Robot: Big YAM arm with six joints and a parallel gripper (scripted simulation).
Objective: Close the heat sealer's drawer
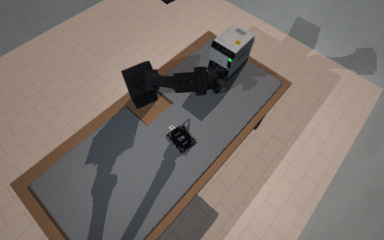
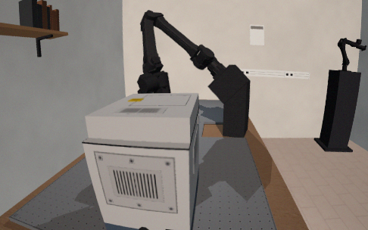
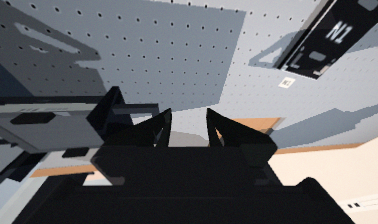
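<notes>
The black sealer drawer lies 80 mm behind my hand, 150 mm to the left of it and 50 mm below it.
</notes>
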